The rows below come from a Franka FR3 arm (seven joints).
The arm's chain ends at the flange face. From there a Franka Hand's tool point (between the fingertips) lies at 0.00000 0.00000 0.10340 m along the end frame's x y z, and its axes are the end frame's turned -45 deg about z.
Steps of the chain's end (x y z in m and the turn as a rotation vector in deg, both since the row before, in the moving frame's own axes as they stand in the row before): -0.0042 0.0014 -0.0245 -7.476 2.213 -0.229; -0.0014 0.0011 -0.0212 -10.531 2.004 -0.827; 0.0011 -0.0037 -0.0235 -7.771 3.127 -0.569; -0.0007 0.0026 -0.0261 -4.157 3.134 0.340; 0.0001 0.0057 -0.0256 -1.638 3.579 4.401
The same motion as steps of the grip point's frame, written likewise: -0.0106 0.0104 -0.0255 -6.851 -3.722 -0.229; -0.0125 0.0158 -0.0230 -8.864 -6.029 -0.827; -0.0024 0.0120 -0.0246 -7.706 -3.284 -0.569; -0.0037 0.0106 -0.0265 -5.156 -0.723 0.340; -0.0017 0.0108 -0.0258 -3.689 1.372 4.401
